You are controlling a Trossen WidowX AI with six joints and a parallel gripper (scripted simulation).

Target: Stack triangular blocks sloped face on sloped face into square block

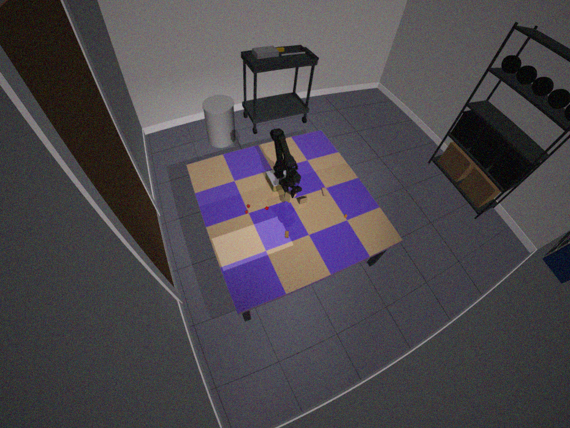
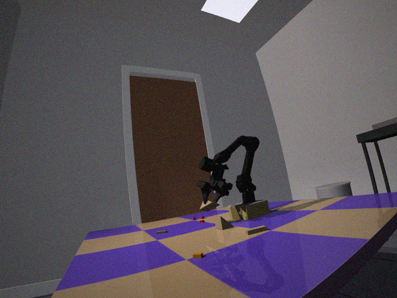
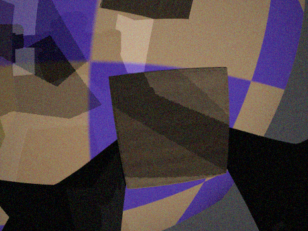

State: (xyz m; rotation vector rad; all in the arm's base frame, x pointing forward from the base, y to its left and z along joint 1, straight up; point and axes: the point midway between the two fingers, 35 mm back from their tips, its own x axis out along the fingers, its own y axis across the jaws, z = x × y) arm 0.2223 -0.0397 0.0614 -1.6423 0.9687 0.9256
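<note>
My gripper tip is 1 cm below the triangular block. Also, from my gripper tip: tan plank: 31 cm to the left, 10 cm below, 2 cm ahead; then orange piece: 34 cm to the left, 28 cm ahead, 10 cm below; then brown piece: 21 cm ahead, 14 cm to the right, 10 cm below.
</note>
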